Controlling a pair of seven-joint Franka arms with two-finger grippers.
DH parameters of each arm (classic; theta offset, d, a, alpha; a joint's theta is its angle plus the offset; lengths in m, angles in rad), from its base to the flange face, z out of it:
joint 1: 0 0.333 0 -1.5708
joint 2: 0 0 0 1.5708
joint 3: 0 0.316 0.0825 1.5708
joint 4: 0 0 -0.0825 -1.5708
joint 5: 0 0.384 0 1.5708
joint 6: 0 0 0.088 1.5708
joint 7: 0 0.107 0 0
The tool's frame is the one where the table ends.
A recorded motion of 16 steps. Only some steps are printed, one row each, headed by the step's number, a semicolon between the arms.
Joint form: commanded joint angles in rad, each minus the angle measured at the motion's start. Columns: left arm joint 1, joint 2, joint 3, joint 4, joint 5, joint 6, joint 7; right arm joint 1, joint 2, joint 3, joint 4, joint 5, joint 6, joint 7.
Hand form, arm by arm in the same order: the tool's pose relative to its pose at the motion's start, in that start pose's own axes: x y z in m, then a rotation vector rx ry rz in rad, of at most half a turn. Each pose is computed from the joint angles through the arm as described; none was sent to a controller.
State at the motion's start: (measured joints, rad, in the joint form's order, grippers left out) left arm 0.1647 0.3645 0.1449 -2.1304 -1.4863 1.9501 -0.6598; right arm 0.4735 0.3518 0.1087 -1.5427 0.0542 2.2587 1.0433
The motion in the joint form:
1: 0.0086 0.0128 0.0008 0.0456 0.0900 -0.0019 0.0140; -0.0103 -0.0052 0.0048 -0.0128 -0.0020 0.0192 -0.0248
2: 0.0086 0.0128 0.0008 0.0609 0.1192 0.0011 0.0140; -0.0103 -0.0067 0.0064 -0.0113 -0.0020 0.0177 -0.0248
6: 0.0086 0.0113 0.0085 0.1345 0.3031 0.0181 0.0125; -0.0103 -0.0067 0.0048 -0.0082 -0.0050 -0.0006 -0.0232
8: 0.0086 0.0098 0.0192 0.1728 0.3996 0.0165 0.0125; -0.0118 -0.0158 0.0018 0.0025 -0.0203 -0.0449 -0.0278
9: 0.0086 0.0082 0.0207 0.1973 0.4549 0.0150 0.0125; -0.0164 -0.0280 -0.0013 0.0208 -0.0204 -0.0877 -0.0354
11: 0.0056 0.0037 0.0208 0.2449 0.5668 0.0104 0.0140; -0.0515 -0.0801 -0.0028 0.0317 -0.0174 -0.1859 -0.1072
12: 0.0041 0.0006 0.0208 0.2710 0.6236 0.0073 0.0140; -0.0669 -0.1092 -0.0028 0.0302 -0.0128 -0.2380 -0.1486
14: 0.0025 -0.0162 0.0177 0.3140 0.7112 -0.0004 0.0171; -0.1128 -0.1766 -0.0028 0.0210 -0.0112 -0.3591 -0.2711
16: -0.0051 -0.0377 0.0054 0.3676 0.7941 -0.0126 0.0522; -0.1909 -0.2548 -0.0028 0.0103 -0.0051 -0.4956 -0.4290
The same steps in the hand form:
1: -0.0037 0.0116 -0.0055 0.0476 0.0479 0.0743; 0.0032 0.0030 -0.0002 0.0091 0.0087 -0.0202
2: -0.0077 0.0158 -0.0070 0.0612 0.0655 0.0991; 0.0025 0.0021 -0.0017 0.0108 0.0085 -0.0216
6: -0.0244 0.0355 -0.0206 0.1441 0.1864 0.2316; 0.0028 0.0034 -0.0015 -0.0038 0.0035 -0.0208
8: -0.0329 0.0456 -0.0314 0.1862 0.2496 0.2972; 0.0044 0.0053 -0.0089 -0.0323 0.0036 -0.0324
9: -0.0402 0.0516 -0.0359 0.2121 0.2847 0.3386; 0.0083 0.0058 -0.0221 -0.0446 0.0007 -0.0349
11: -0.0566 0.0620 -0.0425 0.2684 0.3559 0.4240; 0.0233 0.0198 -0.0574 -0.0791 -0.0081 -0.0753
12: -0.0663 0.0676 -0.0465 0.2947 0.3936 0.4679; 0.0270 0.0281 -0.0737 -0.0997 -0.0210 -0.1019
14: -0.0899 0.0764 -0.0550 0.3290 0.4507 0.5493; 0.0384 0.0537 -0.1096 -0.1550 -0.0521 -0.1836
16: -0.1249 0.0843 -0.0581 0.3708 0.4964 0.6778; 0.0583 0.0937 -0.1532 -0.2089 -0.0945 -0.2667

